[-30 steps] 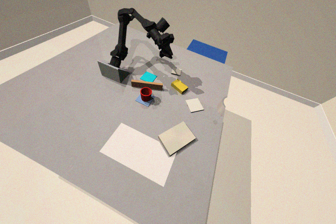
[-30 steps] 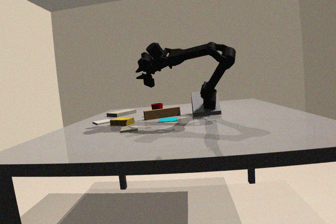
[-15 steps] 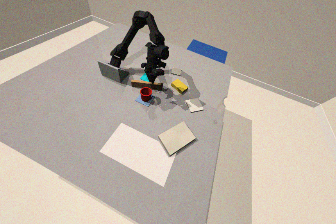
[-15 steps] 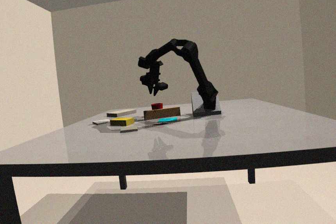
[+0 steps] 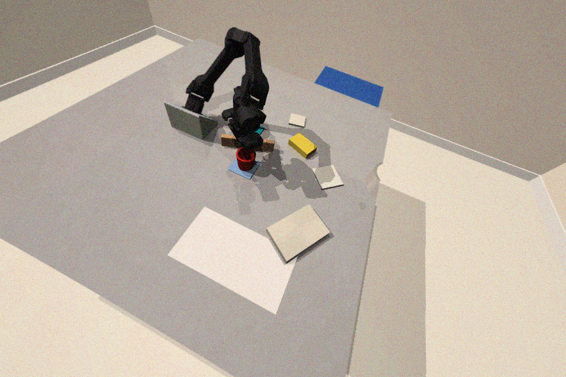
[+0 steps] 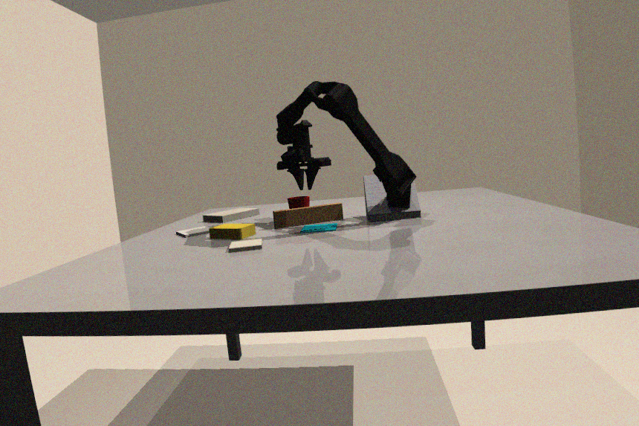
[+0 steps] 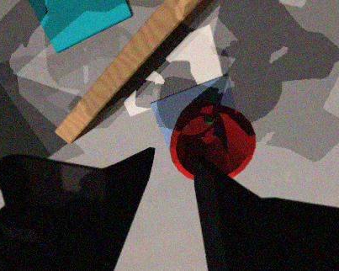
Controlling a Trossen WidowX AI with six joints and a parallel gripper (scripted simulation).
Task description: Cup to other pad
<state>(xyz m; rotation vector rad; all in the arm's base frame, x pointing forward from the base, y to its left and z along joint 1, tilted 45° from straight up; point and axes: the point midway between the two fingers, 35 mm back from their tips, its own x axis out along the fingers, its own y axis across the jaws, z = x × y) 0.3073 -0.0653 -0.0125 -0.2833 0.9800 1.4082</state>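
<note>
The red cup lies 6 cm below my gripper tip, 3 cm ahead of it and 1 cm to the right of it. From my gripper tip the other things lie so: pale blue pad 11 cm below, 3 cm ahead, 1 cm to the right; then wooden bar 8 cm to the left, 8 cm below, 2 cm behind; then blue marble 8 cm below, 5 cm ahead, 2 cm to the right.
</note>
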